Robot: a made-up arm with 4 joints.
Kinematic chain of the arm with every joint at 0, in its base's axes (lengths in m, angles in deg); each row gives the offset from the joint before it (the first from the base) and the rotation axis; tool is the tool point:
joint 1: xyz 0 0 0.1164 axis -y
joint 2: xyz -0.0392 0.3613 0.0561 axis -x
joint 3: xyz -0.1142 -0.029 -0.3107 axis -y
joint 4: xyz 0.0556 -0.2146 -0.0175 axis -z
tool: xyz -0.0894 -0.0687 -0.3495
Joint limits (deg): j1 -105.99..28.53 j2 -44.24..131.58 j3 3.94..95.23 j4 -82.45..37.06
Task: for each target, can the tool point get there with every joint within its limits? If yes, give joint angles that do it. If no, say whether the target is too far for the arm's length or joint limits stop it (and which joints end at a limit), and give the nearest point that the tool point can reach.
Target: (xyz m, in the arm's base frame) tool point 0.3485 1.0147 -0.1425
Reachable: no: joint limits stop it (at a limit: joint 1, joint 2, joint 4) | nearest point 0.3199 0.6133 -0.3394 | short by 0.448 m
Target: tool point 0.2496 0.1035 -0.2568
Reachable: yes | joints 8.43 -3.92 76.44 13.93
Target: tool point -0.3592 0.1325 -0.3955
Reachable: yes | joints -32.53 -4.88 27.46 15.51
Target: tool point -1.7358 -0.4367 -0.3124
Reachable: no: too far | nearest point -0.6314 0.0553 -0.0396 | short by 1.239 m
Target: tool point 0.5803 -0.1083 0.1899
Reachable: yes | joints -78.07 109.33 33.28 -22.94
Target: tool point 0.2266 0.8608 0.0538
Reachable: no: joint limits stop it (at a limit: joint 1, joint 2, joint 4) | nearest point 0.3713 0.5369 -0.2221 | short by 0.449 m
